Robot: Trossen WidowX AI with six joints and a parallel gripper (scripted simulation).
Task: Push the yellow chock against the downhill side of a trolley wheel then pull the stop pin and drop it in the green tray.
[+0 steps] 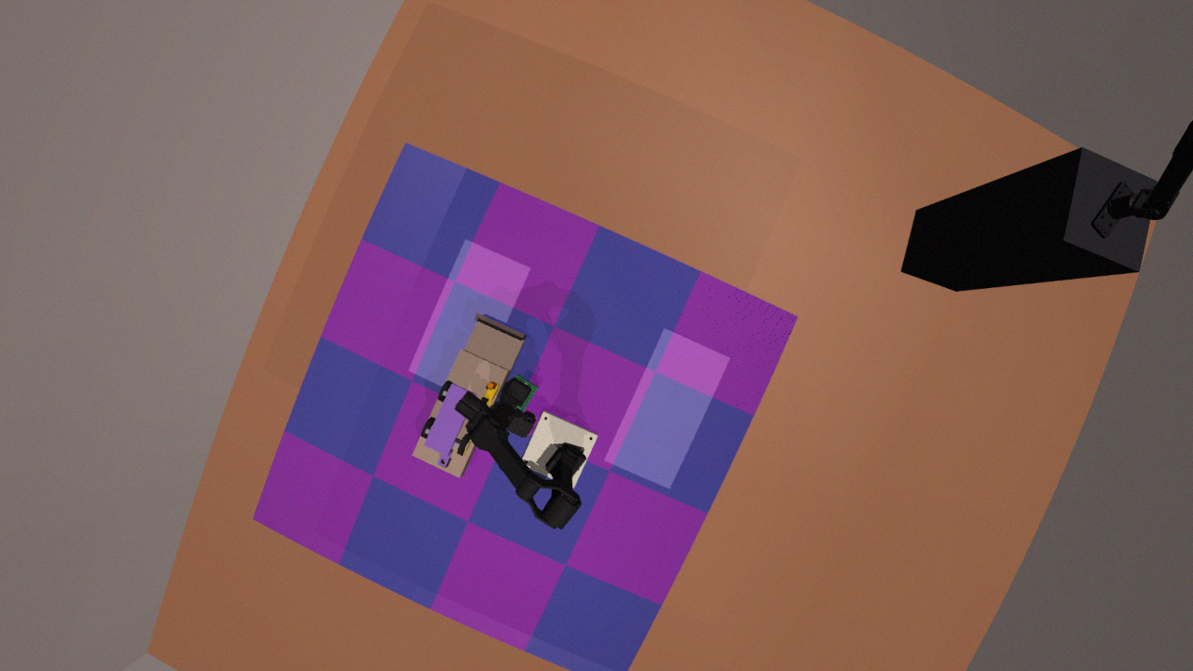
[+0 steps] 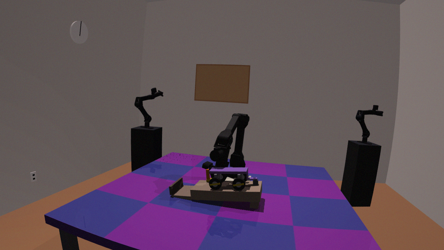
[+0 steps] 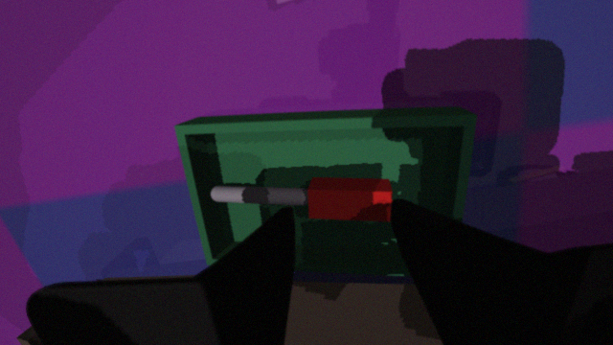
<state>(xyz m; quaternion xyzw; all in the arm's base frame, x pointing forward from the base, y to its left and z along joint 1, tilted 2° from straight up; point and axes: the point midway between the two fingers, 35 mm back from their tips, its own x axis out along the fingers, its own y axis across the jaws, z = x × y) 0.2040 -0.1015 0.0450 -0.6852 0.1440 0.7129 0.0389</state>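
The red-headed stop pin lies 20 mm to the right of my gripper tip and 20 mm below it. Also, from my gripper tip: tan ramp: 130 mm ahead, 70 mm to the left, 20 mm above; then green tray: 10 mm to the right, 40 mm below; then yellow chock: 60 mm ahead, 20 mm to the right, 60 mm above.
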